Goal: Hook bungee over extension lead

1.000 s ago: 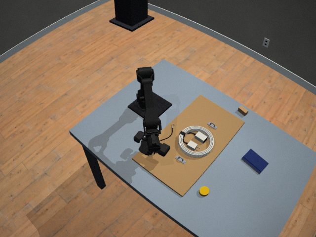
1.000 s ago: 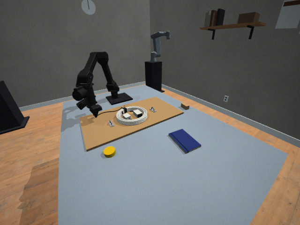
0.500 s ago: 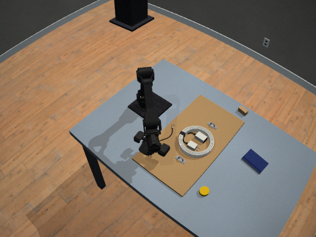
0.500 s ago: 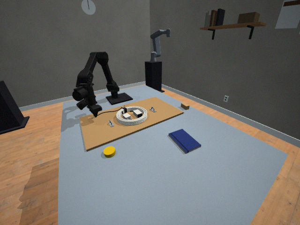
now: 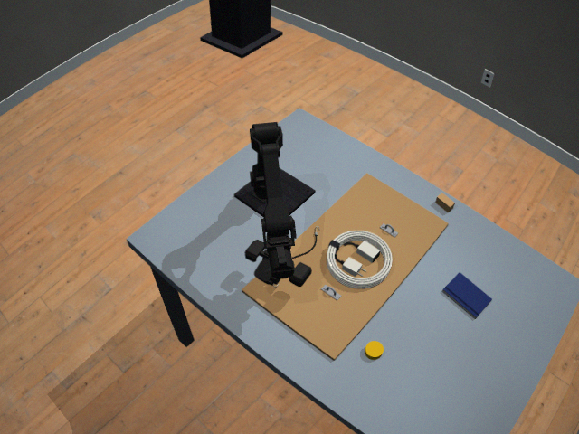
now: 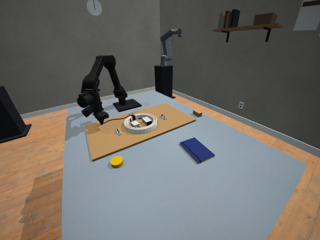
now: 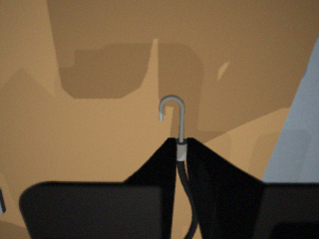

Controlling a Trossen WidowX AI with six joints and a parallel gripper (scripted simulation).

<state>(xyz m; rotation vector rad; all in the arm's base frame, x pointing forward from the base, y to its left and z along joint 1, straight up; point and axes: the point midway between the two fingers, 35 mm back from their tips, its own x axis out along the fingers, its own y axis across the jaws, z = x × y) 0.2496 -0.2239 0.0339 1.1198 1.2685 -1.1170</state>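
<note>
Right now the extension lead coil is 20 cm to the left of my hand, 14 cm ahead of it and 2 cm below it. Also, from my hand: yellow disc (35 cm ahead, 4 cm below, 1 cm to the right); then small wooden block (59 cm to the left, 24 cm ahead, 3 cm below).
</note>
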